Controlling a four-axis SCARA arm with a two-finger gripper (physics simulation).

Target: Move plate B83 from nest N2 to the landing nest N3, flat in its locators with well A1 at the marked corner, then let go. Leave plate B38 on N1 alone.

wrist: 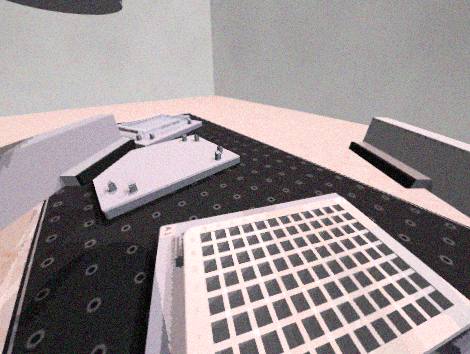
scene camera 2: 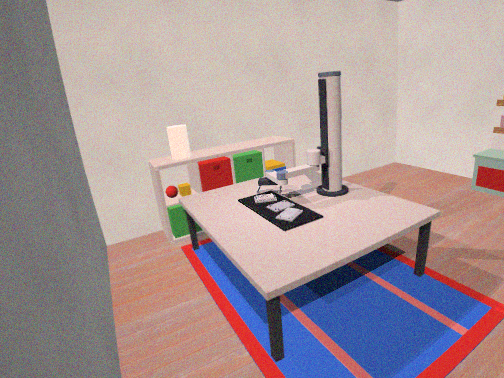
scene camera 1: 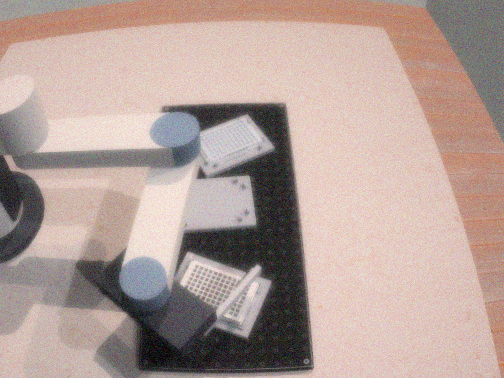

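A white plate with large square wells [scene camera 1: 207, 282] [scene camera 2: 265, 197] [wrist: 300, 285], apparently B83, lies on the nest nearest my gripper; a mark shows at that nest's corner in the wrist view. The middle nest [scene camera 1: 222, 202] [scene camera 2: 281, 205] [wrist: 170, 170], apparently N3, bears no plate and shows its locator pins. A finer-welled plate [scene camera 1: 232, 140] [wrist: 160, 121], apparently B38, lies on the far nest. Plate labels are unreadable. My gripper [wrist: 243, 131] is open and empty, its fingers wide apart above the near plate. In scene camera 1 the arm hides one finger.
The nests stand on a black perforated board [scene camera 1: 280, 250] [scene camera 2: 305, 216] [wrist: 240, 182] on the pale table [scene camera 1: 375, 200] [scene camera 2: 260, 250]. The arm's column [scene camera 2: 334, 130] stands at the board's side. A shelf unit [scene camera 2: 157, 200] stands behind the table.
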